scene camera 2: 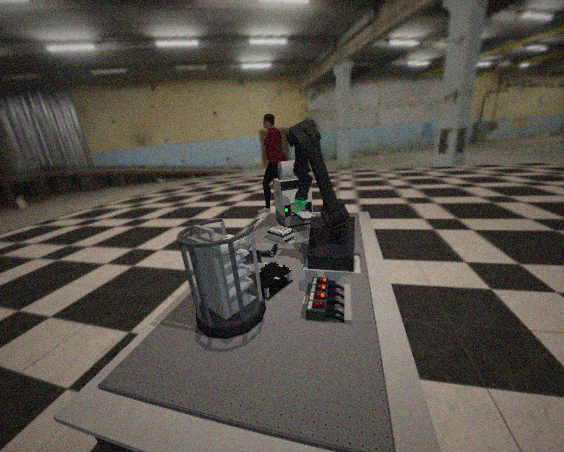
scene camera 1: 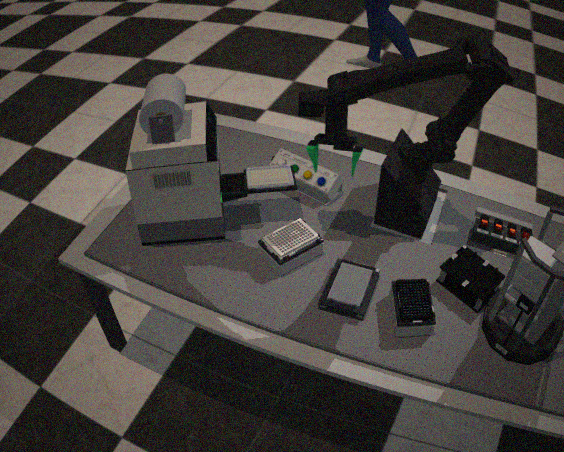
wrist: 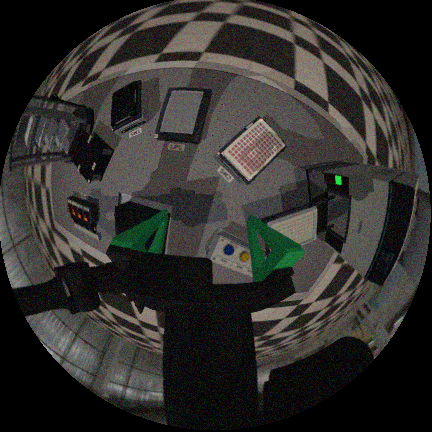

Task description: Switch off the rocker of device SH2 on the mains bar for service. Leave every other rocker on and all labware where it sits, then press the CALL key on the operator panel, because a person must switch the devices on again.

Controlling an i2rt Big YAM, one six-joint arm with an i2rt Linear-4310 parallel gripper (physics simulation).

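Frame: origin at the arm's base, x left, y down, z back, level; millimetres.
Seen in the pictures: gripper, between the fingertips: (scene camera 2: 296,210) (scene camera 1: 334,174) (wrist: 207,215); arm's base, origin of its link: (scene camera 2: 338,231) (scene camera 1: 412,161).
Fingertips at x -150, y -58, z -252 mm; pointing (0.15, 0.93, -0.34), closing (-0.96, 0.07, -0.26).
Observation:
Pixels of each thing's top centre, then the offset from my fingertips to it. "*": a spot on its surface instead.
- mains bar, centre of its top: (scene camera 1: 506,221) (scene camera 2: 329,290) (wrist: 76,220) dx +497, dy +155, dz +261 mm
- right end, a spot on its surface: (scene camera 1: 526,234) * dx +574, dy +157, dz +241 mm
- operator panel, centre of its top: (wrist: 247,269) (scene camera 1: 305,163) dx -160, dy +124, dz +154 mm
- green key, centre of its top: (scene camera 1: 294,165) dx -188, dy +133, dz +136 mm
- yellow key, centre of its top: (wrist: 244,258) (scene camera 1: 308,172) dx -138, dy +133, dz +128 mm
- blue key, centre of its top: (wrist: 228,252) (scene camera 1: 321,178) dx -89, dy +133, dz +120 mm
- white well plate, centre of its top: (wrist: 256,147) (scene camera 1: 290,236) (scene camera 2: 280,228) dx -56, dy +139, dz -132 mm
- tall instrument's, centre of its top: (scene camera 1: 165,85) (scene camera 2: 289,160) dx -408, dy -248, dz -152 mm
- Device LP1, centre of its top: (scene camera 1: 350,283) (wrist: 180,109) (scene camera 2: 261,246) dx +143, dy +173, dz -177 mm
- black rack, centre of its top: (scene camera 1: 415,297) (wrist: 121,101) (scene camera 2: 246,255) dx +319, dy +139, dz -175 mm
- caged carousel, a spot on its surface: (scene camera 2: 230,327) * dx +743, dy +169, dz -16 mm
The mains bar (scene camera 1: 502,240) (scene camera 2: 325,300) (wrist: 84,216) lies right of the arm's base in scene camera 1. Its rockers glow orange; the one at the right end (scene camera 1: 526,234) looks darker red. Their labels are too small to read. The operator panel (scene camera 1: 283,159) (wrist: 232,260) has a green key (scene camera 1: 295,168), a yellow key (scene camera 1: 307,174) (wrist: 244,256) and a blue key (scene camera 1: 321,181) (wrist: 228,249); I cannot read which is CALL. My gripper (scene camera 1: 334,173) (scene camera 2: 300,205) (wrist: 207,215) is open and empty, raised near the panel's blue-key end. One finger hides part of the panel in the wrist view.
A white well plate (scene camera 1: 292,237) (wrist: 252,150) sits on the SH2 device. A plate (scene camera 1: 270,177) rests on the tall instrument's (scene camera 1: 175,195) tray. Device LP1 (scene camera 1: 350,284), a black rack (scene camera 1: 414,300) and a caged carousel (scene camera 2: 230,327) also stand there. A person (scene camera 2: 272,145) is beyond the table.

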